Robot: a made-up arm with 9 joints. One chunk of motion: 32 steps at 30 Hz.
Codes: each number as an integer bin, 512 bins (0 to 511) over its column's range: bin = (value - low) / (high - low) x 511, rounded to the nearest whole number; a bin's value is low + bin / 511 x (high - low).
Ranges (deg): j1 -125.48..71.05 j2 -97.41..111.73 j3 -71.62..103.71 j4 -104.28..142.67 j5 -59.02..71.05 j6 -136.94..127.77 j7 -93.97..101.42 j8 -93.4..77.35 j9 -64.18..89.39
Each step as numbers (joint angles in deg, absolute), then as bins.
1 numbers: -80.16 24.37 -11.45 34.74 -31.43 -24.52 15.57 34.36 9.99
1 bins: 118 298 175 288 108 217 286 382 247
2 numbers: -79.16 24.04 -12.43 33.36 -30.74 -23.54 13.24 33.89 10.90
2 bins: 120 297 173 285 111 219 280 381 250
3 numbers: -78.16 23.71 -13.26 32.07 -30.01 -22.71 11.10 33.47 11.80
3 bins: 123 296 170 282 114 221 275 380 253
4 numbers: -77.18 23.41 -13.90 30.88 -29.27 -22.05 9.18 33.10 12.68
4 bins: 126 295 168 280 117 222 270 379 256
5 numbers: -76.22 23.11 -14.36 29.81 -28.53 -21.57 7.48 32.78 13.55
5 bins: 128 294 167 277 120 223 265 378 259
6 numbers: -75.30 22.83 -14.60 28.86 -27.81 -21.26 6.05 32.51 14.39
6 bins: 130 294 166 275 123 223 262 377 261
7 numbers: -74.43 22.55 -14.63 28.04 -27.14 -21.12 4.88 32.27 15.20
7 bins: 133 293 166 274 125 224 259 376 264
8 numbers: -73.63 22.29 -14.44 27.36 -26.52 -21.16 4.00 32.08 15.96
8 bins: 135 292 167 272 128 224 256 376 267
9 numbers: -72.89 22.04 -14.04 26.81 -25.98 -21.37 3.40 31.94 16.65
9 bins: 137 292 168 271 130 223 255 375 269
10 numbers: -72.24 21.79 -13.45 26.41 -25.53 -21.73 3.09 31.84 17.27
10 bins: 138 291 170 270 132 222 254 375 271
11 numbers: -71.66 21.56 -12.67 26.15 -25.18 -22.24 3.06 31.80 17.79
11 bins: 140 291 172 270 133 221 254 375 273
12 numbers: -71.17 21.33 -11.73 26.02 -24.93 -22.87 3.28 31.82 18.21
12 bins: 141 290 175 270 134 220 254 375 274
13 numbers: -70.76 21.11 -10.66 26.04 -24.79 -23.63 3.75 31.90 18.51
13 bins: 142 290 178 270 134 219 256 375 275
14 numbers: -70.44 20.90 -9.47 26.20 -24.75 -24.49 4.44 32.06 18.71
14 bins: 143 289 181 270 135 217 257 375 276
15 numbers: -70.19 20.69 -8.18 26.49 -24.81 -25.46 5.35 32.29 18.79
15 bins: 144 289 185 271 134 215 260 376 276
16 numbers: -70.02 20.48 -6.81 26.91 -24.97 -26.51 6.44 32.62 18.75
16 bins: 144 288 189 271 134 213 263 377 276
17 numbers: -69.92 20.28 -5.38 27.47 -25.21 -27.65 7.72 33.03 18.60
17 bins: 144 288 193 273 133 211 266 378 275
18 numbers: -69.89 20.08 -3.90 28.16 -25.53 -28.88 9.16 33.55 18.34
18 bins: 145 287 197 274 132 209 270 380 275
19 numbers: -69.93 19.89 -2.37 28.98 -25.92 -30.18 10.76 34.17 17.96
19 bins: 144 287 202 276 130 206 274 382 273
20 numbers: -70.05 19.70 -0.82 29.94 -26.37 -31.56 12.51 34.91 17.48
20 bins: 144 286 206 278 128 203 278 384 272
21 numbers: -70.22 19.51 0.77 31.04 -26.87 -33.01 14.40 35.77 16.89
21 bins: 144 286 211 280 126 201 283 387 270
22 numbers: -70.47 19.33 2.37 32.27 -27.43 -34.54 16.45 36.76 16.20
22 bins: 143 285 216 283 124 198 289 390 267
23 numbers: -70.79 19.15 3.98 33.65 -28.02 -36.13 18.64 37.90 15.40
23 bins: 142 285 220 285 122 195 295 393 265
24 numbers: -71.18 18.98 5.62 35.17 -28.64 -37.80 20.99 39.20 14.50
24 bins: 141 284 225 289 119 191 301 397 262
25 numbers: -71.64 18.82 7.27 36.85 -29.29 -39.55 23.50 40.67 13.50
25 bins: 140 284 230 292 117 188 307 401 258
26 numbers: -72.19 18.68 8.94 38.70 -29.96 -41.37 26.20 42.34 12.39
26 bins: 139 284 235 296 114 184 314 406 255
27 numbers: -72.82 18.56 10.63 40.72 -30.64 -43.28 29.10 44.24 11.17
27 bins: 137 283 240 300 111 181 322 412 251
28 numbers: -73.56 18.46 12.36 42.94 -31.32 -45.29 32.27 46.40 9.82
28 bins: 135 283 245 305 109 177 330 418 246
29 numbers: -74.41 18.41 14.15 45.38 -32.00 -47.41 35.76 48.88 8.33
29 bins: 133 283 250 310 106 173 339 426 241
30 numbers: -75.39 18.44 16.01 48.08 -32.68 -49.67 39.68 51.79 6.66
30 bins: 130 283 255 315 103 168 350 435 236
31 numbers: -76.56 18.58 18.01 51.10 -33.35 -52.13 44.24 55.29 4.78
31 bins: 127 283 261 322 101 164 361 445 229
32 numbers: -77.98 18.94 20.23 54.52 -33.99 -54.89 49.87 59.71 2.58
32 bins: 124 284 268 329 98 158 376 458 222
